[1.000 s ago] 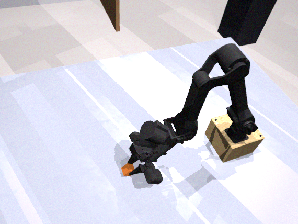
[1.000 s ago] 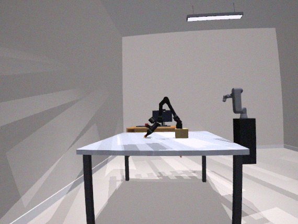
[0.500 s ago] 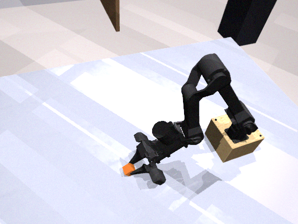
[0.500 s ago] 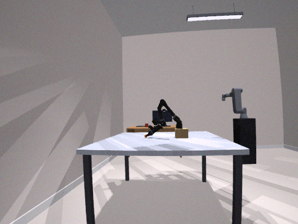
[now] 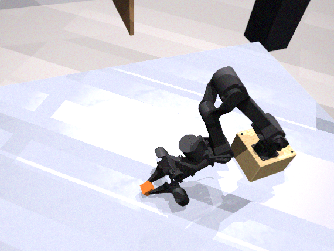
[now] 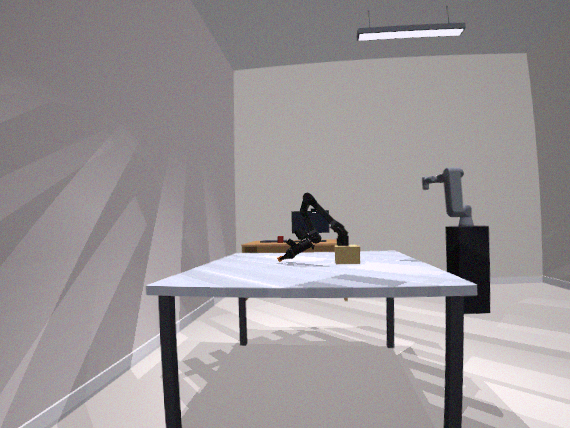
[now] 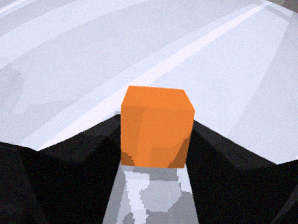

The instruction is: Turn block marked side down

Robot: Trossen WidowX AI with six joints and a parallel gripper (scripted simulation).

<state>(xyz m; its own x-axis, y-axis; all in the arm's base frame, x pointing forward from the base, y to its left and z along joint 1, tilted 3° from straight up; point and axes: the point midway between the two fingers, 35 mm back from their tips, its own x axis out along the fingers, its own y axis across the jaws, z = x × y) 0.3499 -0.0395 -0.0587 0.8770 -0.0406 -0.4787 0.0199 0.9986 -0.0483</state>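
Right now the orange block is 1 cm below my gripper tip.
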